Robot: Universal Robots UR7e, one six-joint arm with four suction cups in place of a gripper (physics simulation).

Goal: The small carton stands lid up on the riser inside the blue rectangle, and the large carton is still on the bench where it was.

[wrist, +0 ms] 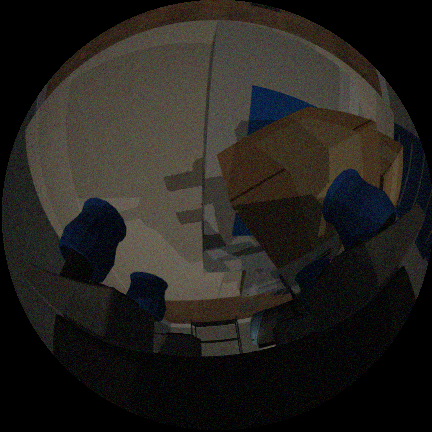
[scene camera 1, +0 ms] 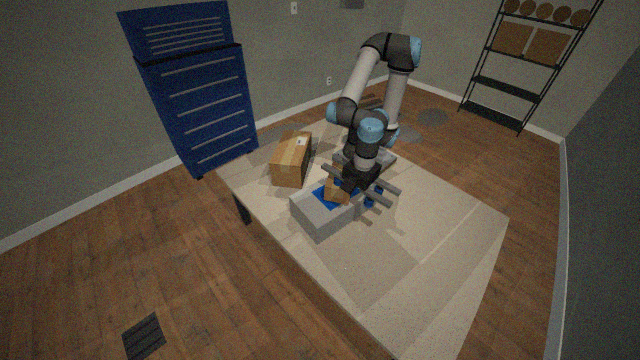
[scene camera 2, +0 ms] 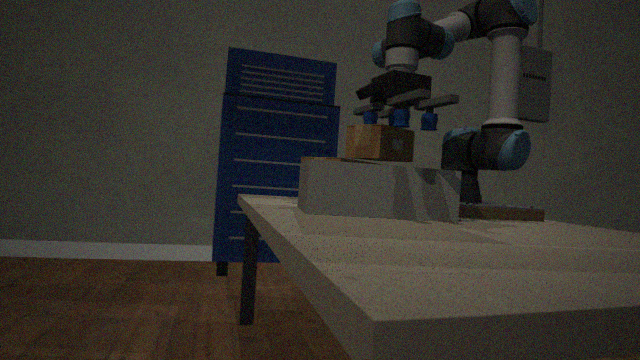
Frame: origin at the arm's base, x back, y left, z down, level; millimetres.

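Seen in the pictures: end effector, tool point: (wrist: 222,249) (scene camera 1: 357,189) (scene camera 2: 397,130).
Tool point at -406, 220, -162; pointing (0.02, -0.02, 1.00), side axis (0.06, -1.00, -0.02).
Note:
Offsets run from my tool point to a thing's top centre, as dx, dy, dz. Level surfaces: height alone.
The small brown carton @(+11, -85, -17) (scene camera 1: 336,193) (scene camera 2: 379,142) (wrist: 282,160) sits lid up on the grey riser @(+6, -93, +81) (scene camera 1: 313,214) (scene camera 2: 358,188), over the blue rectangle @(+6, -93, +81) (scene camera 1: 324,198) (wrist: 270,104). In the low side view its underside meets the riser's top. My suction gripper (scene camera 1: 360,178) (scene camera 2: 399,117) is directly above it, with cups pressed on the lid and holding it. Some cups hang past the carton over nothing. The large carton @(+108, -444, +52) (scene camera 1: 290,158) stands on the bench @(dz +201) (scene camera 1: 402,251) (scene camera 2: 447,268) to the left of the riser, apart from it.
A tall blue drawer cabinet (scene camera 1: 196,89) (scene camera 2: 277,134) stands on the floor behind the bench's left end. The arm's base plate (scene camera 1: 384,156) is just behind the riser. A black shelf rack (scene camera 1: 506,88) stands in the far right corner.

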